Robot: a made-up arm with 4 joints.
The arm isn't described. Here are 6 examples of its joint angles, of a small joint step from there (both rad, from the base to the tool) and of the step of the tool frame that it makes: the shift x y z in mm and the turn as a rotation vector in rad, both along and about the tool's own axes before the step.
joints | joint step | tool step
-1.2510 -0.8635 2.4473 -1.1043 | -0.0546 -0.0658 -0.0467 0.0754 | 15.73 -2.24 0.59 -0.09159 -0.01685 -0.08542
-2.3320 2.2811 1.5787 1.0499 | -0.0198 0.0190 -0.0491 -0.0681 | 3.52 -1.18 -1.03 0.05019 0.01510 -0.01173
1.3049 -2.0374 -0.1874 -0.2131 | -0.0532 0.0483 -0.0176 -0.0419 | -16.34 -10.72 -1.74 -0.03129 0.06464 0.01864
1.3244 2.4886 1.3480 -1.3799 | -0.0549 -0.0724 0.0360 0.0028 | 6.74 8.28 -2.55 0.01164 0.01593 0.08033
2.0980 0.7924 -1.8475 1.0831 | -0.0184 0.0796 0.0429 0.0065 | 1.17 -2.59 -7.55 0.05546 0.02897 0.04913
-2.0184 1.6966 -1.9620 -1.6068 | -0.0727 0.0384 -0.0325 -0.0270 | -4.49 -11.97 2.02 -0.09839 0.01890 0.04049
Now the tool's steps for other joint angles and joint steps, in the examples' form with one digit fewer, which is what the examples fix.
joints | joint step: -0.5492 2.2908 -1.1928 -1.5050 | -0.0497 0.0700 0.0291 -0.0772
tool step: -16.3 -7.9 3.5 -0.0037 0.1178 0.0224
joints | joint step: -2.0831 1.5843 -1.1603 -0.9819 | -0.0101 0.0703 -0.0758 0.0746
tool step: -1.9 -12.6 6.0 -0.1248 -0.0710 0.0065
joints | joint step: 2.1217 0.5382 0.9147 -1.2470 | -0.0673 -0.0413 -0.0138 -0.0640
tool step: 4.4 8.9 1.8 -0.0492 0.0531 0.0786
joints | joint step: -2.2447 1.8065 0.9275 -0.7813 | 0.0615 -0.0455 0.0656 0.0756
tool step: 3.2 7.3 -12.6 0.0162 0.0743 -0.0220
